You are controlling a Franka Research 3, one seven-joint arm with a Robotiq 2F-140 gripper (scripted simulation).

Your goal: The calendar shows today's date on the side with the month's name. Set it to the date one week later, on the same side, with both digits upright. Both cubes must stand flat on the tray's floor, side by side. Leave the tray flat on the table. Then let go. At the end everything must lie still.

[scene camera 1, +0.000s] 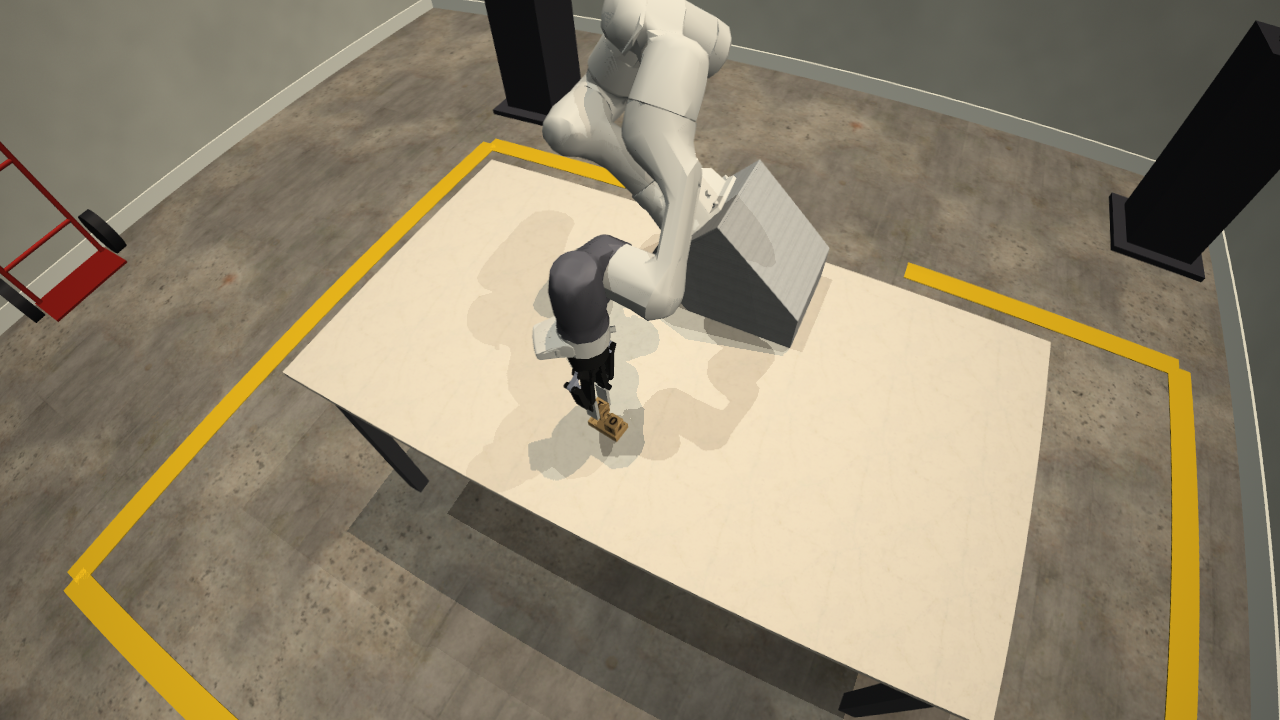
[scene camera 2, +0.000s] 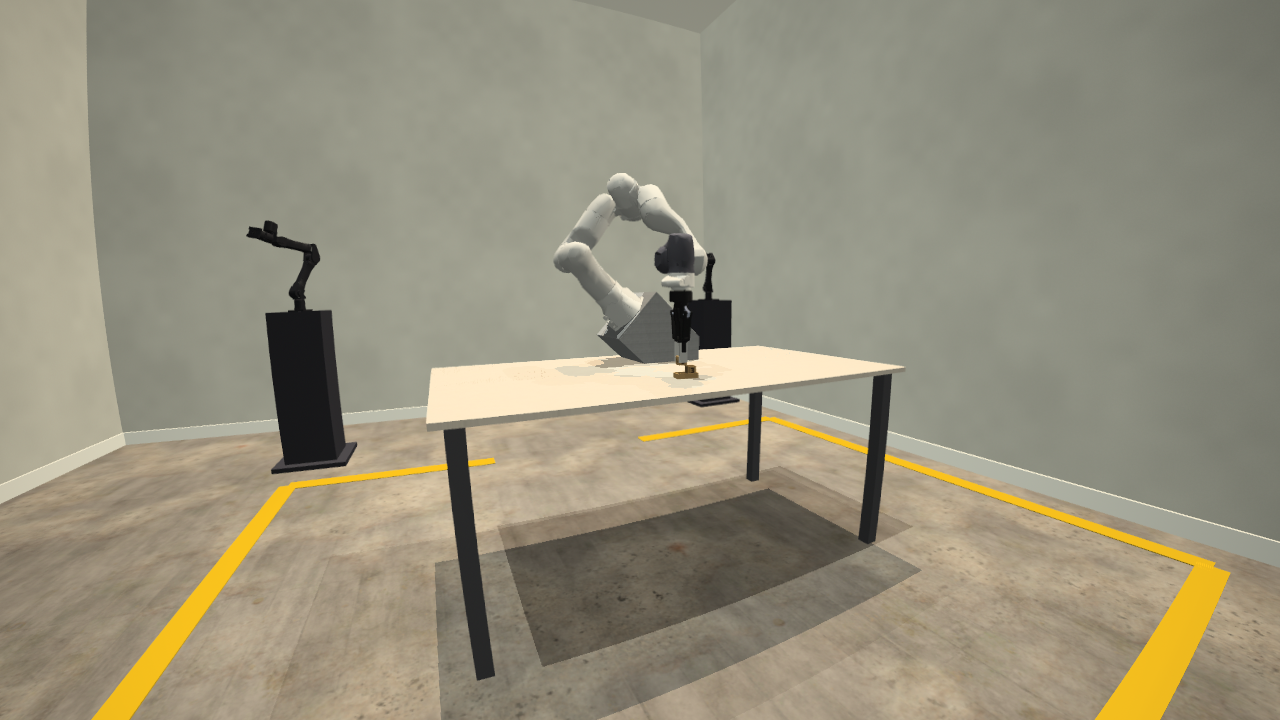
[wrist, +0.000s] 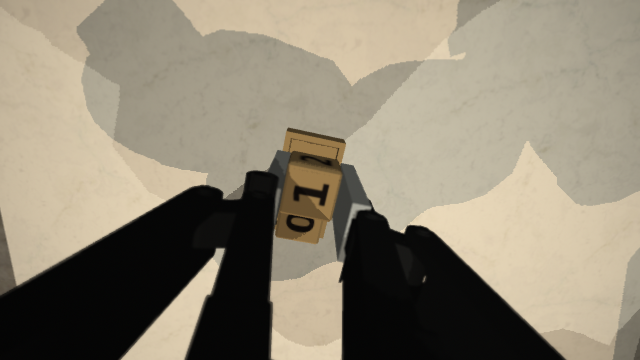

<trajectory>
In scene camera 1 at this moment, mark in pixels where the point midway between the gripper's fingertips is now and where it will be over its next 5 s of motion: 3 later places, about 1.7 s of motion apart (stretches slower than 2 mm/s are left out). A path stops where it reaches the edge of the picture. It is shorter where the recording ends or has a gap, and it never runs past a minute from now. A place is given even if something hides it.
My gripper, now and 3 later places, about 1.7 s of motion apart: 599, 409; 599, 414; 600, 417; 594, 389
</trajectory>
